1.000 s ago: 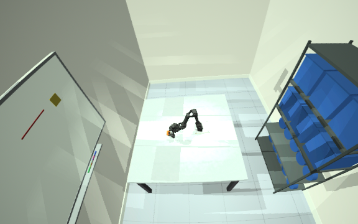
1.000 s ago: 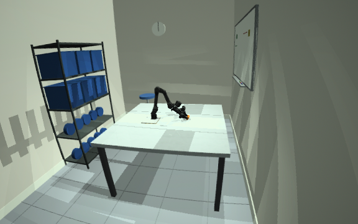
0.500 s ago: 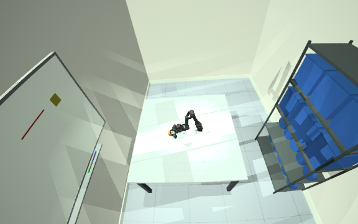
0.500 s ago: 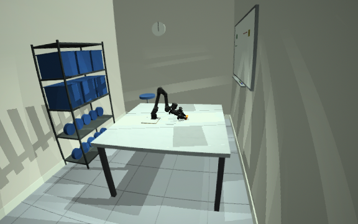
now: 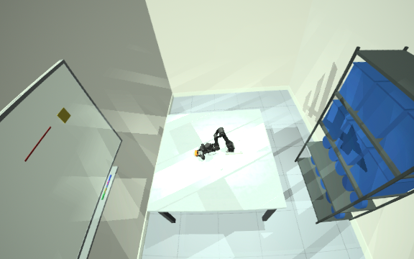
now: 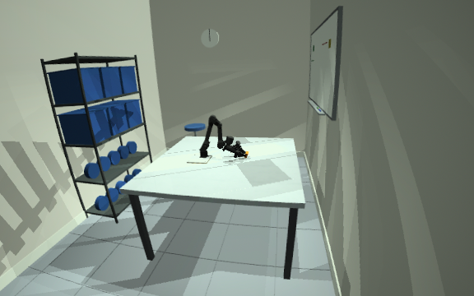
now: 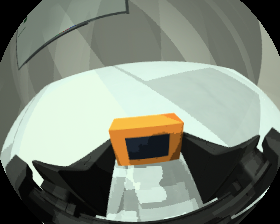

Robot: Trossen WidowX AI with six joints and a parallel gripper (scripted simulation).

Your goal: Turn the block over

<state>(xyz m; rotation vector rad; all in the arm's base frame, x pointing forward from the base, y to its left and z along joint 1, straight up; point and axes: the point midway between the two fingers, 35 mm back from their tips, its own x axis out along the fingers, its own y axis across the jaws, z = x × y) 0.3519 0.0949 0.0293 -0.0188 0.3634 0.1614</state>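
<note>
Right now the block is 1 cm behind my gripper tip.
</note>
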